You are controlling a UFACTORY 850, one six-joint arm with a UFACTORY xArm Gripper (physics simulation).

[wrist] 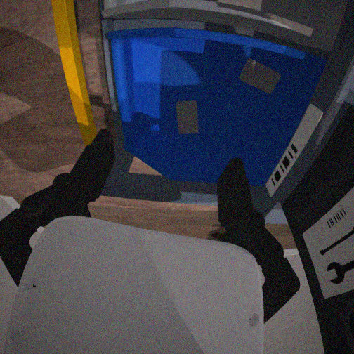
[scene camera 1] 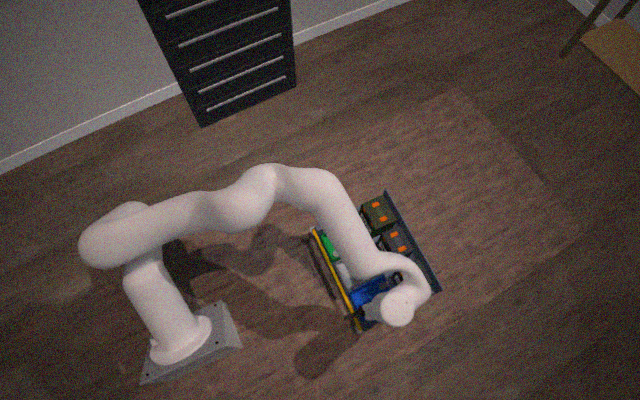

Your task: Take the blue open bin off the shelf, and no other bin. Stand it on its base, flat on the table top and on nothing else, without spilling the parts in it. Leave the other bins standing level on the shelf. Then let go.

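Note:
The blue open bin [scene camera 1: 369, 291] [wrist: 220, 120] sits at the near end of the shelf [scene camera 1: 422, 255] [wrist: 142, 186]. Two small grey parts show inside it in the wrist view, and a barcode label [wrist: 295, 151] lies along its right side. My gripper [scene camera 1: 361, 314] [wrist: 169, 156] is open and empty. In the wrist view its left fingertip is by the shelf's end frame, left of the bin, and its right fingertip overlaps the bin's lower edge. Whether the fingers touch the bin or shelf cannot be told. My arm hides part of the shelf in the scene view.
A yellow bar [scene camera 1: 339, 277] [wrist: 70, 60] runs along the shelf's front. A green bin [scene camera 1: 330, 247] and a whitish bin [scene camera 1: 344, 274] stand beyond the blue one. Dark boxes [scene camera 1: 378, 213] [scene camera 1: 397, 241] with orange marks stand behind. A black box [wrist: 312, 212] with a wrench label is at right.

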